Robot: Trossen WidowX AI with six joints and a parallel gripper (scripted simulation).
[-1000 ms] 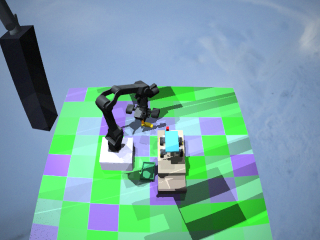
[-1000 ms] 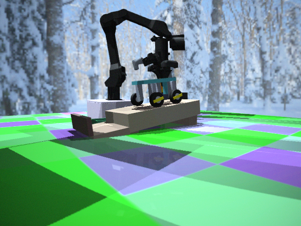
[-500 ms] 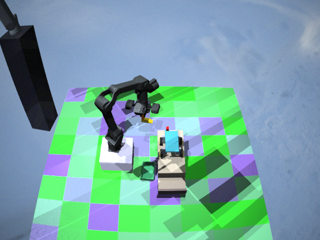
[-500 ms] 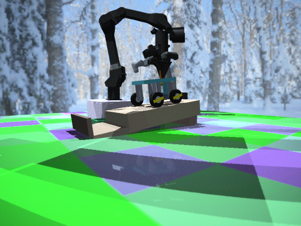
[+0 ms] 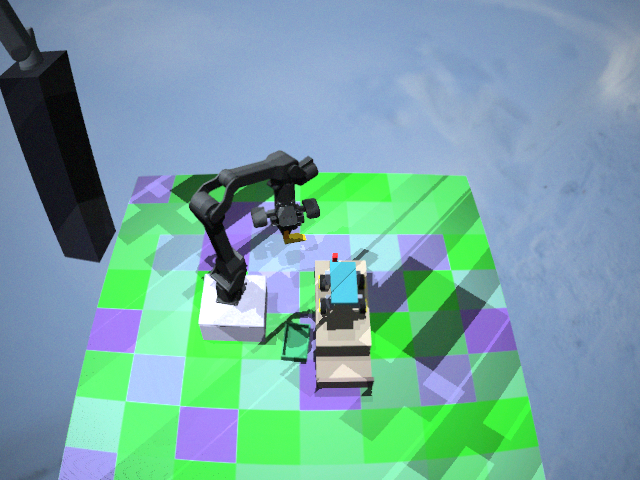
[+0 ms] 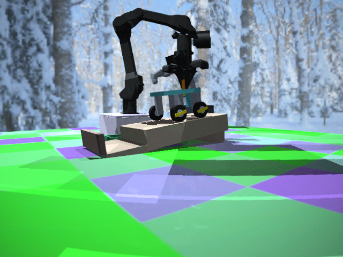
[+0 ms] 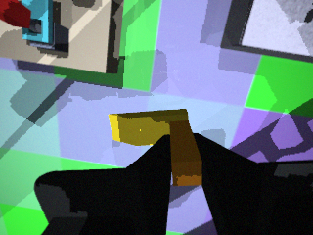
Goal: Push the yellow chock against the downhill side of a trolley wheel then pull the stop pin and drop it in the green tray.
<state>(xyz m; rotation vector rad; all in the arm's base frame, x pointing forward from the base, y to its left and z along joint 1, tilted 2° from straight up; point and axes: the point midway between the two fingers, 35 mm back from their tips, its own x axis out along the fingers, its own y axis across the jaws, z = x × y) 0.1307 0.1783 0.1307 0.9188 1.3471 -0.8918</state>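
My gripper tip is 2 cm short of the yellow chock, 1 cm to the right of it and 1 cm above it. From my gripper tip the other things lie so: beige ramp 18 cm ahead, 13 cm to the right, 13 cm below; trolley 18 cm ahead, 13 cm to the right, 6 cm below; red-headed stop pin 15 cm ahead, 4 cm to the right, 5 cm below.
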